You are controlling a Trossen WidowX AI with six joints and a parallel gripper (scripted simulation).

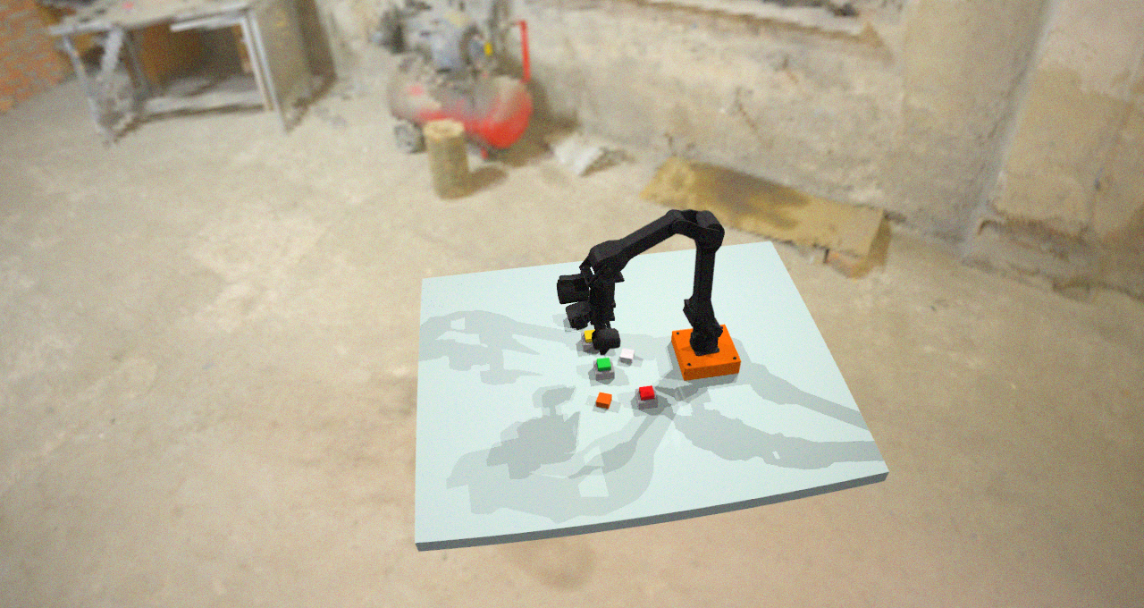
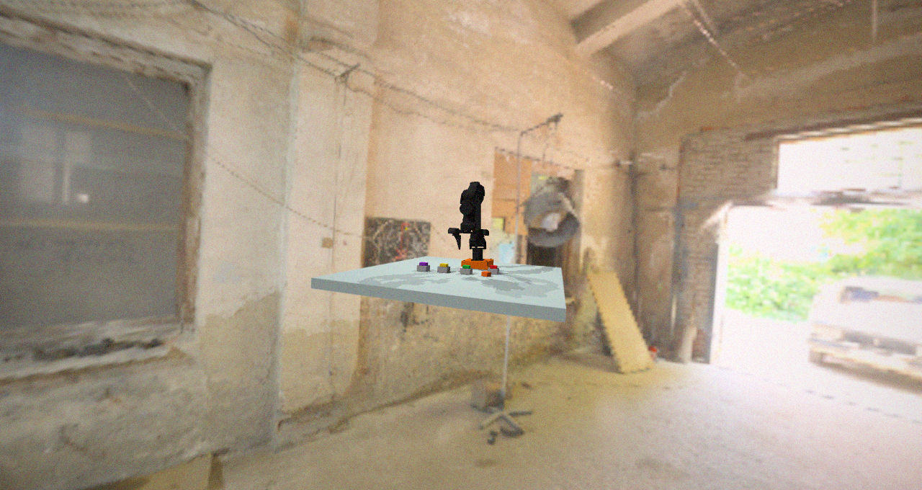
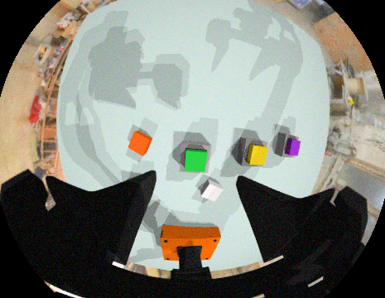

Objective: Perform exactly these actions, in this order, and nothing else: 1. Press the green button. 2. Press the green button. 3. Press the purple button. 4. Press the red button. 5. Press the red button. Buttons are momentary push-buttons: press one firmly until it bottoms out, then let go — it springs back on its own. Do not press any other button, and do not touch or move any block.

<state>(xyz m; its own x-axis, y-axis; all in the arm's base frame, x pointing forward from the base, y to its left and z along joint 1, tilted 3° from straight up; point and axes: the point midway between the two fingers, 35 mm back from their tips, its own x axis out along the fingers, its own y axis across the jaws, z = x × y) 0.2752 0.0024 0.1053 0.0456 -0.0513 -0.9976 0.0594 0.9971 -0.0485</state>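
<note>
Right now the green button is 80 mm below my gripper tip and 10 mm behind it. The rest, counted from my gripper tip: yellow button (110 mm to the right, 80 mm below); then white block (100 mm below, 80 mm behind, 40 mm to the right); then orange block (100 mm to the left, 100 mm below, 10 mm ahead).
</note>
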